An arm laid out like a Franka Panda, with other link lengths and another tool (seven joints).
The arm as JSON. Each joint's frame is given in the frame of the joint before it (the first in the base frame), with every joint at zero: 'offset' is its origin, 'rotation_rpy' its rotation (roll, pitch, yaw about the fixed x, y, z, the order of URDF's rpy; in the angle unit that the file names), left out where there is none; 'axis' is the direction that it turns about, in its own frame. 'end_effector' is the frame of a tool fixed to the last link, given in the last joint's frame.
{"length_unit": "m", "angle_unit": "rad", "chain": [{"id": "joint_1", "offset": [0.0, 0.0, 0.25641], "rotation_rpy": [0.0, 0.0, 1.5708], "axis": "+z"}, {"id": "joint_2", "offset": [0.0, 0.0, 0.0], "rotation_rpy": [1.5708, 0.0, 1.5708], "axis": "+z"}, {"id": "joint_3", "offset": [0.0, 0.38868, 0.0], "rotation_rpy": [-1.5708, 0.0, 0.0], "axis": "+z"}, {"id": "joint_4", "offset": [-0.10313, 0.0, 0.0], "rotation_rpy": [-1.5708, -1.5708, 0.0], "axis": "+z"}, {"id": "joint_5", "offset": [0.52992, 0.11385, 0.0], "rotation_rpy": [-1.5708, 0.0, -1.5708], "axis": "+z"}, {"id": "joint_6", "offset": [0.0, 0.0, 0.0], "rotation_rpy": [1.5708, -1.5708, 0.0], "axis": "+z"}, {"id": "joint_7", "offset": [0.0, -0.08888, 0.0], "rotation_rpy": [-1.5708, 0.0, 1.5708], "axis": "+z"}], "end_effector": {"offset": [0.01, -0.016, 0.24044], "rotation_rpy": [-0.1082, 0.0, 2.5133]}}
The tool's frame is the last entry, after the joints.
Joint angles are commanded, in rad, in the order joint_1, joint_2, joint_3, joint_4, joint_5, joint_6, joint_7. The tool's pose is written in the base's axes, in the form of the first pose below.
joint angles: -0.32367 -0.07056 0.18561 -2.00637 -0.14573 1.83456 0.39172
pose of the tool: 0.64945, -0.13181, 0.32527, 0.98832, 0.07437, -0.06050, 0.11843
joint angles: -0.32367 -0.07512 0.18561 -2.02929 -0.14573 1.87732 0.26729
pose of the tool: 0.65347, -0.13335, 0.31709, 0.98235, 0.13766, -0.04917, 0.11667
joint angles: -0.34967 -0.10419 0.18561 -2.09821 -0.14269 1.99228 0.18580
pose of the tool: 0.65382, -0.14907, 0.30242, 0.97791, 0.16788, -0.01519, 0.12360
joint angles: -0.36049 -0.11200 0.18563 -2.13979 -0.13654 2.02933 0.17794
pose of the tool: 0.64614, -0.15352, 0.28495, 0.97838, 0.16723, -0.01346, 0.12090
